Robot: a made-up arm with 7 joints. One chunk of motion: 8 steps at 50 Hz.
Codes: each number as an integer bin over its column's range. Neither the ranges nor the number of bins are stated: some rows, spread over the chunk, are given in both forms.
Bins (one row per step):
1: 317 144 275 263 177 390 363
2: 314 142 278 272 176 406 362
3: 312 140 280 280 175 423 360
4: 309 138 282 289 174 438 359
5: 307 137 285 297 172 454 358
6: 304 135 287 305 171 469 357
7: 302 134 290 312 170 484 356
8: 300 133 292 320 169 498 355
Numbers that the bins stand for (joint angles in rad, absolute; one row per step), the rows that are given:
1: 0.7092 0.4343 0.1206 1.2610 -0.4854 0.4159 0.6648
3: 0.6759 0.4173 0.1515 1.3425 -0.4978 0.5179 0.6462
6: 0.6227 0.3959 0.1948 1.4623 -0.5225 0.6601 0.6277
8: 0.5961 0.3874 0.2257 1.5342 -0.5349 0.7498 0.6153
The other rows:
2: 0.6892 0.4258 0.1391 1.3041 -0.4916 0.4653 0.6586
4: 0.6560 0.4087 0.1639 1.3856 -0.5040 0.5643 0.6400
5: 0.6427 0.4045 0.1824 1.4240 -0.5164 0.6138 0.6339
7: 0.6094 0.3917 0.2133 1.4959 -0.5287 0.7065 0.6215

